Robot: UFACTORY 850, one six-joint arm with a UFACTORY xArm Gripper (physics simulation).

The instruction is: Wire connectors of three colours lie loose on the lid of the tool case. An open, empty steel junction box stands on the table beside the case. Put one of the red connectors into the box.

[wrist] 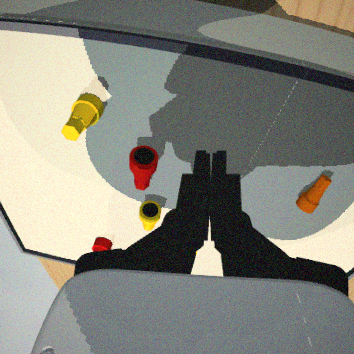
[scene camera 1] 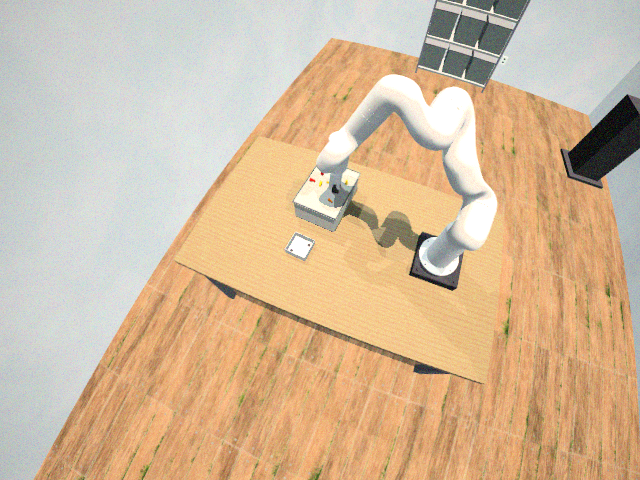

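My gripper [scene camera 1: 334, 191] [wrist: 211, 169] is shut, with nothing between its fingers, above the tool case lid [scene camera 1: 306, 197] [wrist: 35, 165]. A red connector [wrist: 143, 165] lies left of the fingertips in the wrist view, its dark open end facing up the view. A second red connector [scene camera 1: 322, 173] [wrist: 102, 244] lies near the lid's edge, partly hidden by the gripper in the wrist view. Another red connector [scene camera 1: 312, 180] shows in the scene view. The open steel junction box [scene camera 1: 294, 255] stands on the table in front of the case.
A yellow connector [scene camera 1: 346, 182] [wrist: 85, 115] lies near the lid's far right edge in the scene view. Another yellow connector [wrist: 150, 215] lies close to the middle red one. An orange connector [scene camera 1: 330, 200] [wrist: 314, 194] lies right of the fingers in the wrist view.
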